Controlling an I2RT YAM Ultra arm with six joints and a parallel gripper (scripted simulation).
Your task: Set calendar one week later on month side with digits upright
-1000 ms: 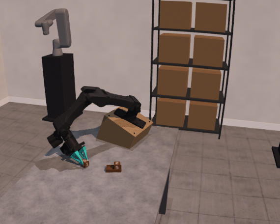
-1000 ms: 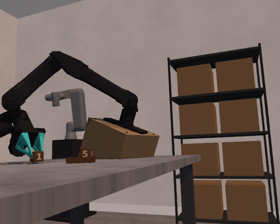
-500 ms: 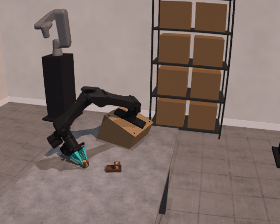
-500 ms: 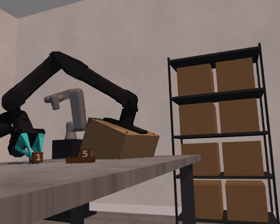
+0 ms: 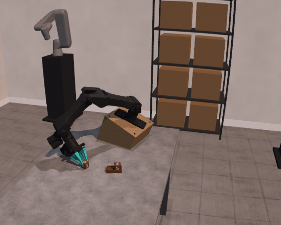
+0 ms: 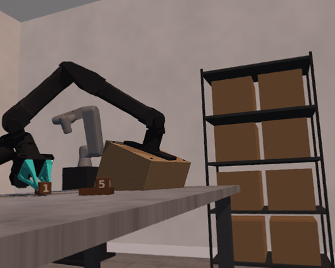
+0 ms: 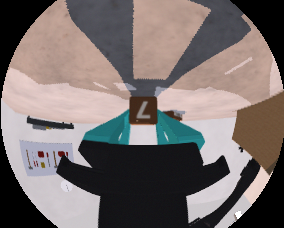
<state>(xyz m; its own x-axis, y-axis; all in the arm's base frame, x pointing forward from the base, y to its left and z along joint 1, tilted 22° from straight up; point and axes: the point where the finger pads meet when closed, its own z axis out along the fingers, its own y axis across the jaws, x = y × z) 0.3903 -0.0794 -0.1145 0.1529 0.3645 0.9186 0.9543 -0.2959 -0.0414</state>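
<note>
The brown cube lies 1 cm below my hand. Also, from my hand: brown calendar tray (3 cm behind, 16 cm to the left, 2 cm below).
</note>
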